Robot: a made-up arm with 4 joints. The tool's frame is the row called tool.
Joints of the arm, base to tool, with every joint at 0 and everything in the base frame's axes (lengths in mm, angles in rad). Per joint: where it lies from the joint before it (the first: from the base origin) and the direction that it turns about. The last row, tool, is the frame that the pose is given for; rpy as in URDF.
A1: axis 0.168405 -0.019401 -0.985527 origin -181 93 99
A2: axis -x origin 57 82 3
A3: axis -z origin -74 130 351
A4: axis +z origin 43 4 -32
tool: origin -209 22 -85 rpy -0.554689 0.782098 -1.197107
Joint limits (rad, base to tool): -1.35..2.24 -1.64..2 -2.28..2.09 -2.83..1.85
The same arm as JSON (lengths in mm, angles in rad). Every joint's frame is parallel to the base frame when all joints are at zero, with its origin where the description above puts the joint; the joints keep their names.
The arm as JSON. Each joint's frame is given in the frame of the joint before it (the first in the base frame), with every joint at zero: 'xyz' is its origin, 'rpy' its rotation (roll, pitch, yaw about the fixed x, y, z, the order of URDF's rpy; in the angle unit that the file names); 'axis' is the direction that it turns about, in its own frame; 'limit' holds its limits. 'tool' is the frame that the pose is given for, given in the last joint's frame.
{
  "units": {
    "length": "mm",
    "angle": "rad"
  },
  "joints": [
    {
      "name": "A1",
      "type": "revolute",
      "origin": {
        "xyz": [
          -181.0,
          93.0,
          99.0
        ],
        "rpy": [
          0.0,
          0.0,
          0.0
        ]
      },
      "axis": [
        0.168405,
        -0.019401,
        -0.985527
      ],
      "limit": {
        "lower": -1.35,
        "upper": 2.24
      }
    },
    {
      "name": "A2",
      "type": "revolute",
      "origin": {
        "xyz": [
          57.0,
          82.0,
          3.0
        ],
        "rpy": [
          0.0,
          0.0,
          0.0
        ]
      },
      "axis": [
        -1.0,
        0.0,
        0.0
      ],
      "limit": {
        "lower": -1.64,
        "upper": 2.0
      }
    },
    {
      "name": "A3",
      "type": "revolute",
      "origin": {
        "xyz": [
          -74.0,
          130.0,
          351.0
        ],
        "rpy": [
          0.0,
          0.0,
          0.0
        ]
      },
      "axis": [
        0.0,
        0.0,
        -1.0
      ],
      "limit": {
        "lower": -2.28,
        "upper": 2.09
      }
    },
    {
      "name": "A4",
      "type": "revolute",
      "origin": {
        "xyz": [
          43.0,
          4.0,
          -32.0
        ],
        "rpy": [
          0.0,
          0.0,
          0.0
        ]
      },
      "axis": [
        0.0,
        0.0,
        1.0
      ],
      "limit": {
        "lower": -2.83,
        "upper": 1.85
      }
    }
  ],
  "tool": {
    "origin": {
      "xyz": [
        -209.0,
        22.0,
        -85.0
      ],
      "rpy": [
        -0.5547,
        0.7821,
        -1.1971
      ]
    }
  }
}

